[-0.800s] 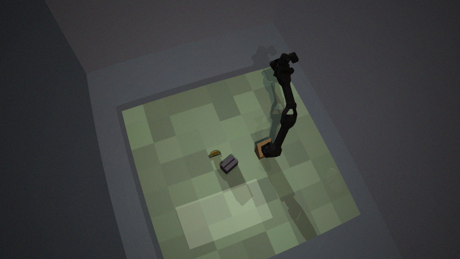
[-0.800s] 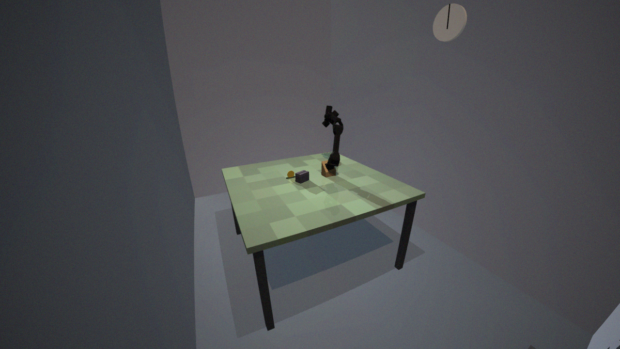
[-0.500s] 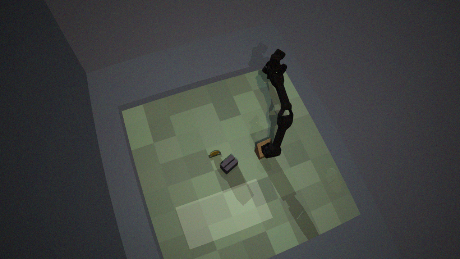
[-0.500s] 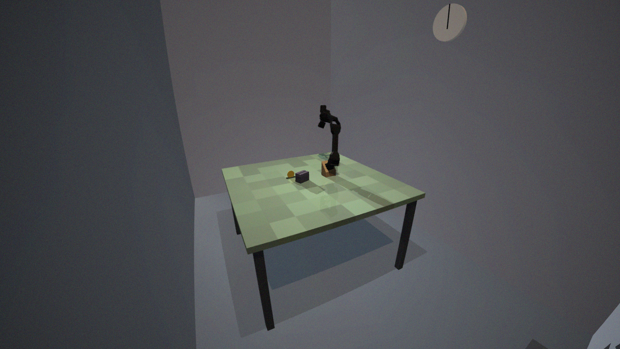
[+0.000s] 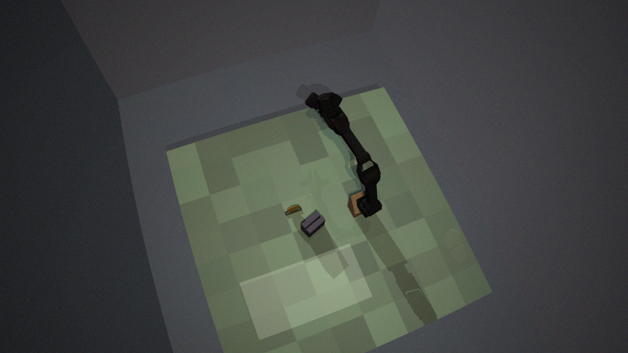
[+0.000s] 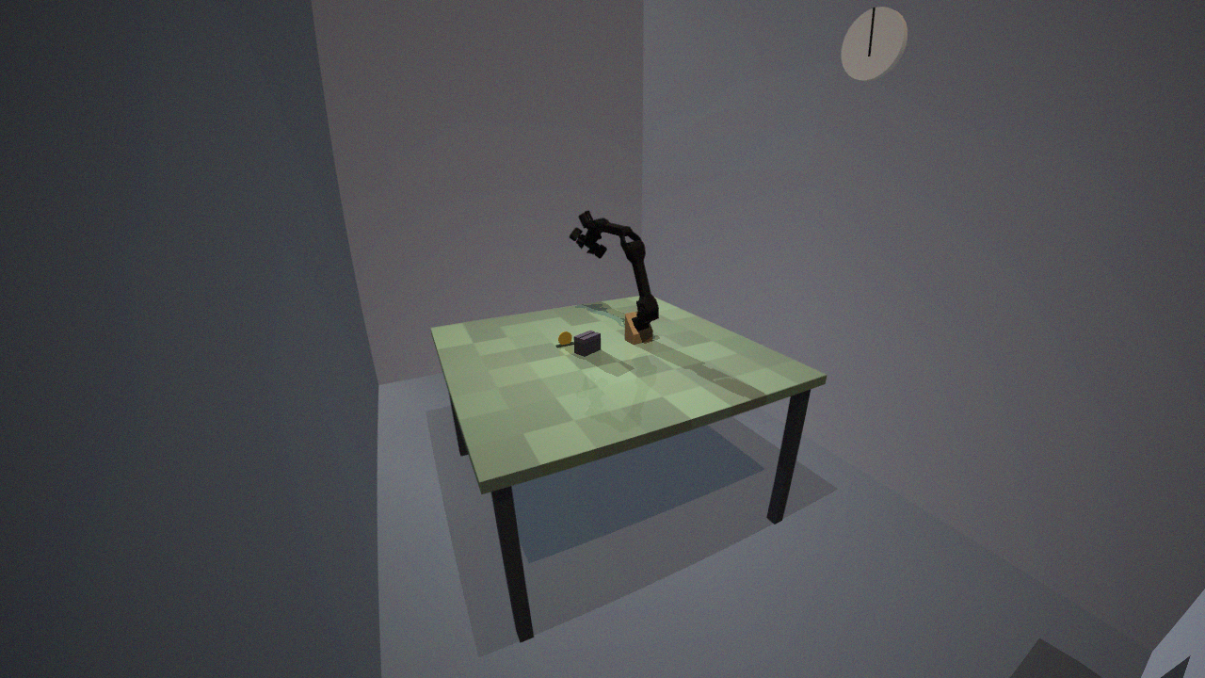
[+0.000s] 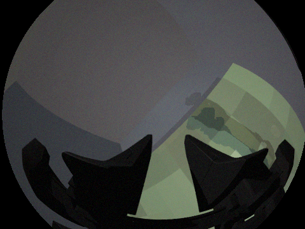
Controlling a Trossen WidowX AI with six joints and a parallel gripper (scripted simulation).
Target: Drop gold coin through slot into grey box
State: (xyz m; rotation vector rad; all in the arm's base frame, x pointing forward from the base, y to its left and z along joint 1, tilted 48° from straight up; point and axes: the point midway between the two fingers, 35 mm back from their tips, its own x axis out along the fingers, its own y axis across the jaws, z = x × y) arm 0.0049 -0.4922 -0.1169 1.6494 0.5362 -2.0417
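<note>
My gripper tip is 32 cm above the thin gold coin, 30 cm to the right of it and 29 cm short of it.
</note>
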